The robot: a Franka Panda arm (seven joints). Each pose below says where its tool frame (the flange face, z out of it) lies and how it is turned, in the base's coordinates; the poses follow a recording.
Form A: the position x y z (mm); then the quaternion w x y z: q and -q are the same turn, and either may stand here.
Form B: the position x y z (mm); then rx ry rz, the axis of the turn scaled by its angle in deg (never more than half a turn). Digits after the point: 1 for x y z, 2 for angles.
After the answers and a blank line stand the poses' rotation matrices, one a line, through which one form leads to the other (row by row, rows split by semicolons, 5 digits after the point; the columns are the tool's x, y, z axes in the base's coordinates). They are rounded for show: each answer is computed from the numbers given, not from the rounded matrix.
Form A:
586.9, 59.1, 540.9, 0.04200, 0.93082, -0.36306, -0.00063
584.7, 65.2, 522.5, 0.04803, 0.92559, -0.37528, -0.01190
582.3, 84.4, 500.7, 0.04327, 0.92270, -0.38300, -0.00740
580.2, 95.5, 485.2, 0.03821, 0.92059, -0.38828, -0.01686
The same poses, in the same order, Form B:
586.9, 59.1, 540.9, 163.21, -63.66, -0.11
584.7, 65.2, 522.5, 161.70, -65.56, -2.08
582.3, 84.4, 500.7, 161.66, -67.10, -1.30
580.2, 95.5, 485.2, 161.79, -68.24, -2.96

0.73637 -0.67583 -0.03167; -0.67594 -0.73285 -0.07773; 0.02932 0.07865 -0.99647
0.71805 -0.69357 -0.05808; -0.69585 -0.71372 -0.07998; 0.01402 0.09784 -0.99510
0.70651 -0.70615 -0.04680; -0.70743 -0.70287 -0.07418; 0.01949 0.08552 -0.99615
0.69791 -0.71361 -0.06072; -0.71619 -0.69555 -0.05726; -0.00137 0.08344 -0.99651

